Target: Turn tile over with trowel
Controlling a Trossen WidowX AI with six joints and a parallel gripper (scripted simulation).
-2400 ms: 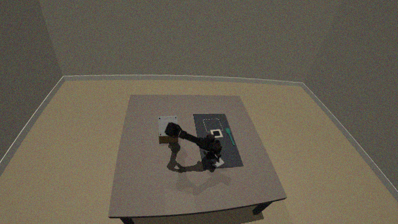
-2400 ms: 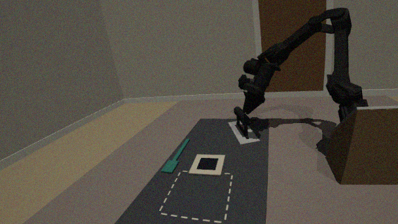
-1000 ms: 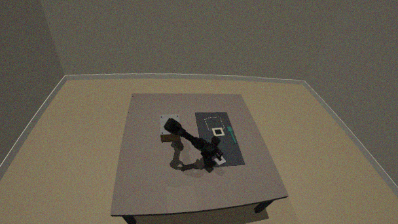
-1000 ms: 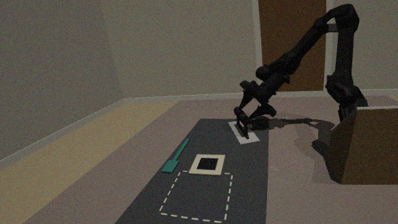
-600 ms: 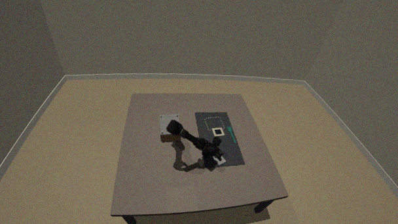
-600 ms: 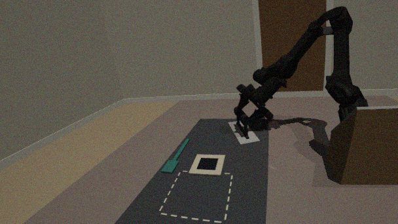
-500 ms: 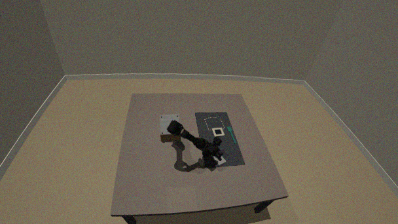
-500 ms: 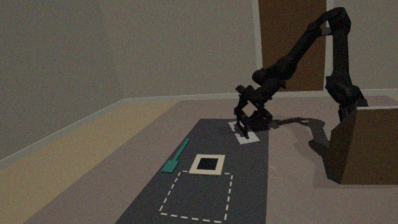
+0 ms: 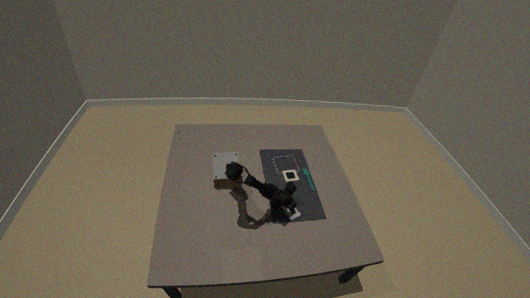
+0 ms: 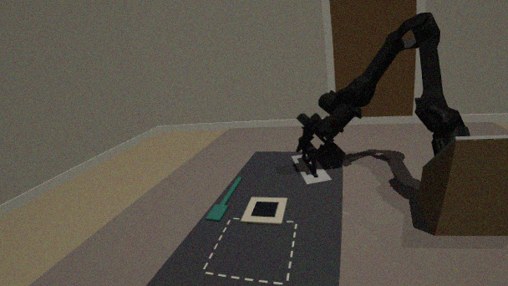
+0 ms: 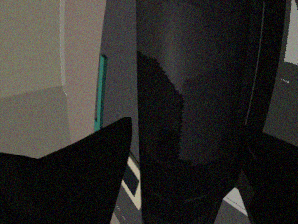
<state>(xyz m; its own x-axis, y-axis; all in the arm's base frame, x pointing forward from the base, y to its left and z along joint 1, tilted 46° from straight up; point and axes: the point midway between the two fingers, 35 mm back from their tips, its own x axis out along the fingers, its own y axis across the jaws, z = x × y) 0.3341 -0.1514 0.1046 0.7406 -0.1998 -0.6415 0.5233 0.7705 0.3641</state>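
Now: the small trowel 2 cm behind my gripper tip, 1 cm to the right of it and 1 cm below it. Also, from my gripper tip: dark mat: 5 cm ahead, 17 cm to the left, 7 cm below; then teal flat tool: 18 cm ahead, 20 cm to the left, 5 cm below; then tile: 6 cm ahead, 22 cm to the left, 5 cm below.
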